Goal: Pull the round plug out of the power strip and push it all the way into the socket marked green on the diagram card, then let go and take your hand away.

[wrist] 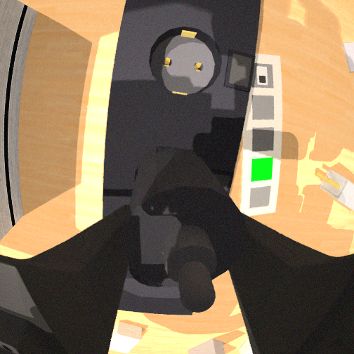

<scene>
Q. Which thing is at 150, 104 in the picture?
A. A dark power strip.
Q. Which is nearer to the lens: the black round plug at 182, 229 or the diagram card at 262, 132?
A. The black round plug.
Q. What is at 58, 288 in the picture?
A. My gripper.
</scene>
